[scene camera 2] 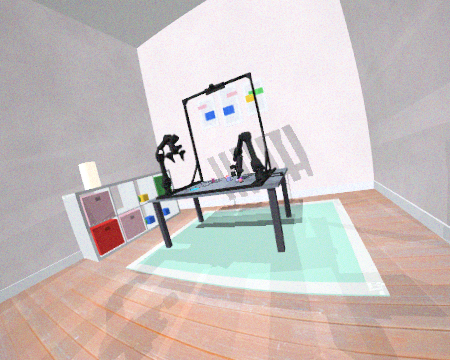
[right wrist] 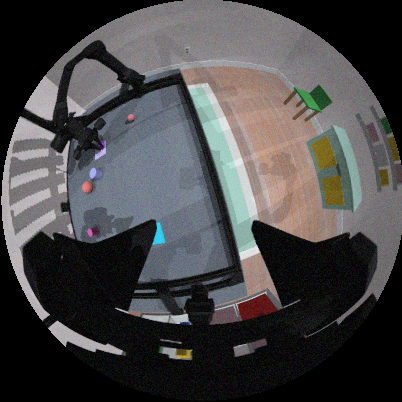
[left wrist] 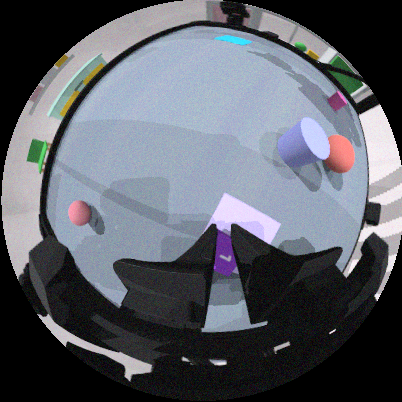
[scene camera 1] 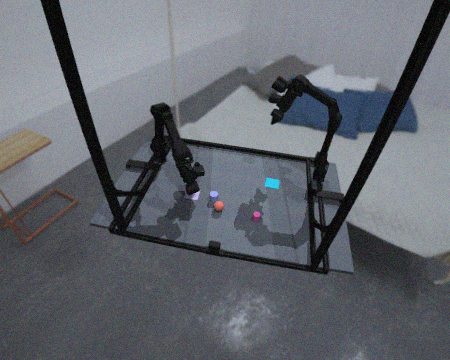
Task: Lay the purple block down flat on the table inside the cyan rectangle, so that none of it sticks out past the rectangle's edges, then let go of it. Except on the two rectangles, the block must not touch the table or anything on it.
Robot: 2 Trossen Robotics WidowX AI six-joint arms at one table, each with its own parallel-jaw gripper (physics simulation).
Observation:
The right gripper (right wrist: 204, 225) is open and holds nothing. An orange-red ball (left wrist: 340, 159) and a lavender cylinder (left wrist: 305, 142) rest on the table. Also in view: the left gripper (left wrist: 222, 227).

